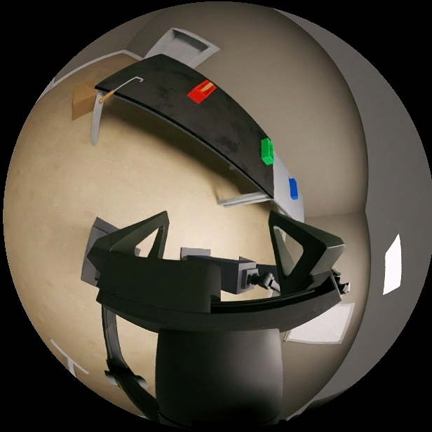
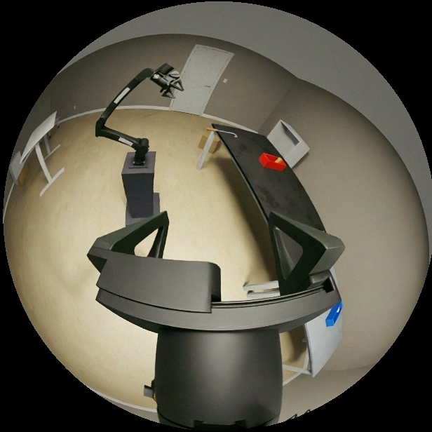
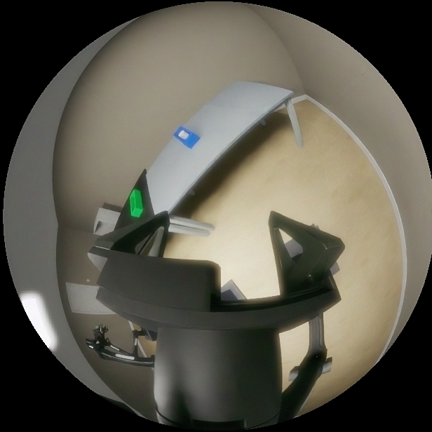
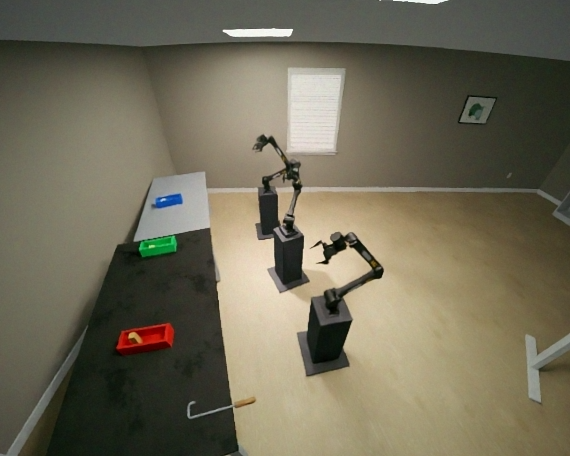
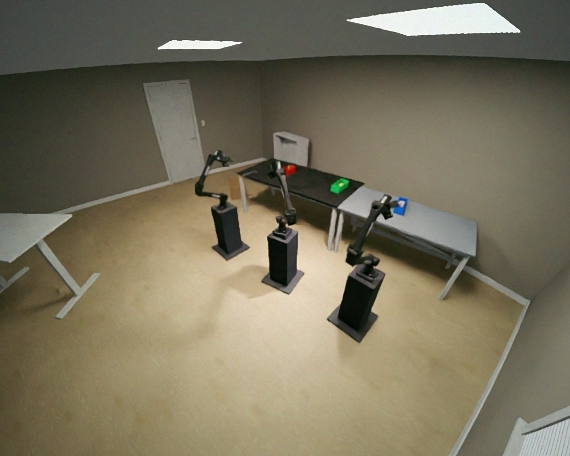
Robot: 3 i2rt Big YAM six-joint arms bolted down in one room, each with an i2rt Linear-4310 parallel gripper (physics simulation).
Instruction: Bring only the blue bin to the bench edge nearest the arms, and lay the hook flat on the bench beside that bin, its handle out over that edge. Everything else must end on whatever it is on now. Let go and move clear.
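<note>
The blue bin [image 1: 293, 189] [image 2: 334, 314] [image 3: 191, 142] [image 4: 172, 201] [image 5: 399, 211] sits on the light grey bench [image 3: 230, 110] [image 4: 185, 185] [image 5: 440, 225], towards the wall side, with a whitish thing inside. The hook [image 1: 106, 96] [image 4: 245, 402] lies across the dark bench [image 1: 155, 80] [image 2: 250, 160] [image 4: 165, 295] near one end, its wooden handle out over the edge nearest the arms. Arm1's gripper [image 1: 219, 213], arm2's gripper [image 2: 219, 213] and arm3's gripper [image 3: 219, 213] are open and empty, away from the bins and the hook.
The red bin [image 1: 197, 95] [image 2: 269, 162] [image 4: 156, 341], holding a tan piece, and the green bin [image 1: 267, 152] [image 3: 136, 204] [image 4: 159, 248] [image 5: 340, 187] stand on the dark bench. A cardboard box [image 1: 84, 102] is near its hook end. Three arms stand on dark pedestals along the benches.
</note>
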